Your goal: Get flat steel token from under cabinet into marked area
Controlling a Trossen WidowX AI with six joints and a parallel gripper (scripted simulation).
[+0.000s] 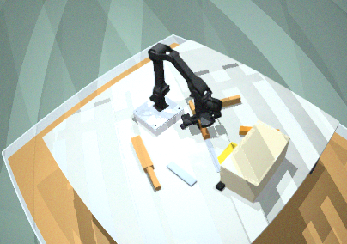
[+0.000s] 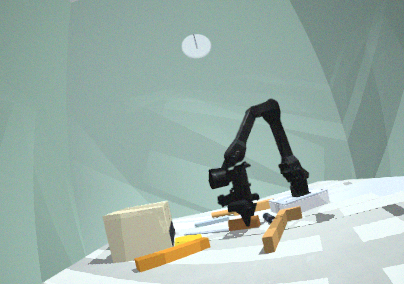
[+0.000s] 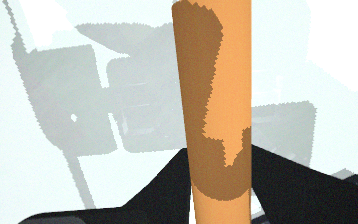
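Right now my gripper tip is 10 mm short of the orange paddle, 340 mm to the left of it and 10 mm below it. Also, from my gripper tip: orange bar: 230 mm ahead, 190 mm to the left; then grey flat bar: 140 mm ahead, 240 mm to the right.
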